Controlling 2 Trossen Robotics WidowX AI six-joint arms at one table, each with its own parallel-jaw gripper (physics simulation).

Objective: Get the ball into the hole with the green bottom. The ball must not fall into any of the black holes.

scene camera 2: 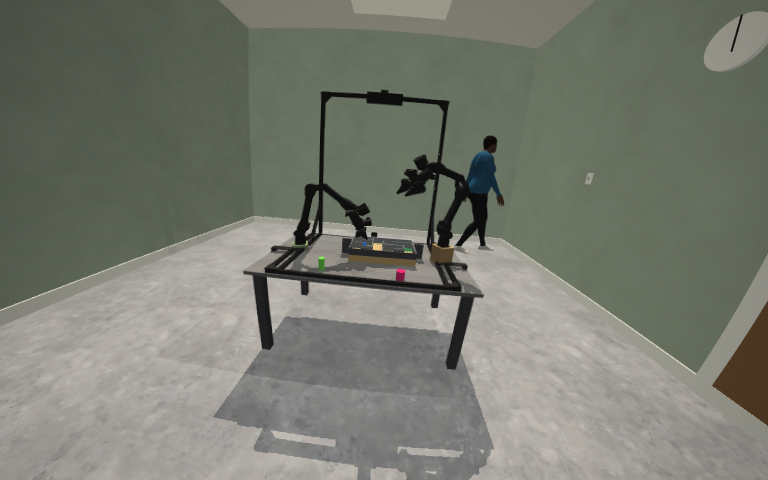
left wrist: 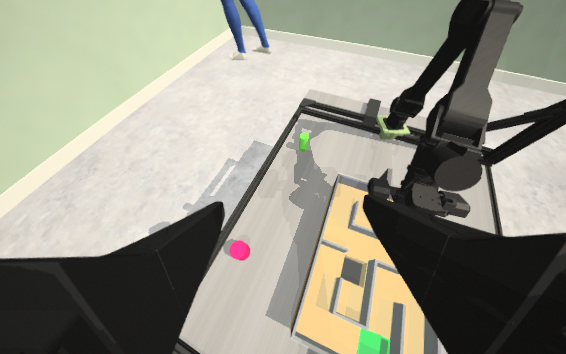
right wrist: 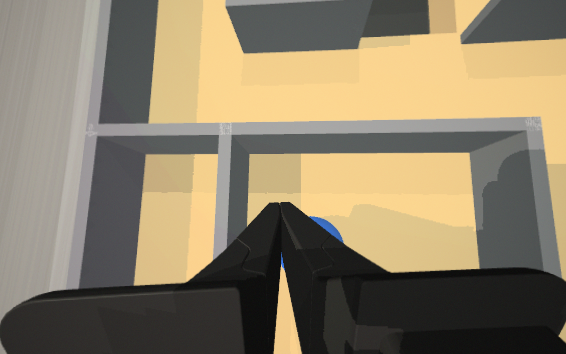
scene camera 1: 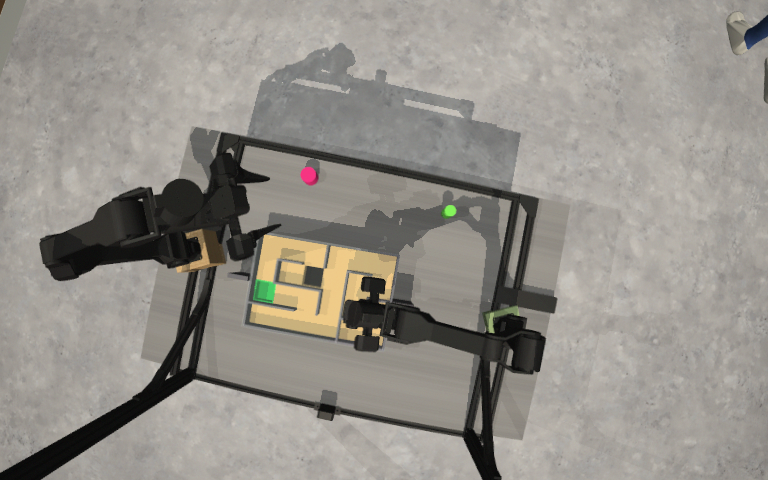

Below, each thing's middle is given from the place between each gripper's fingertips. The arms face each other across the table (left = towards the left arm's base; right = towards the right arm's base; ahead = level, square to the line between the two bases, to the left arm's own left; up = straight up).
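Relative to the tan maze board (scene camera 1: 298,287), my left hand is 370 mm above it, and it is also 180 mm past the board and 80 mm to the left of it.
As for my right hand, the board is 11 cm to the left of it, 3 cm ahead of it and 4 cm below it.
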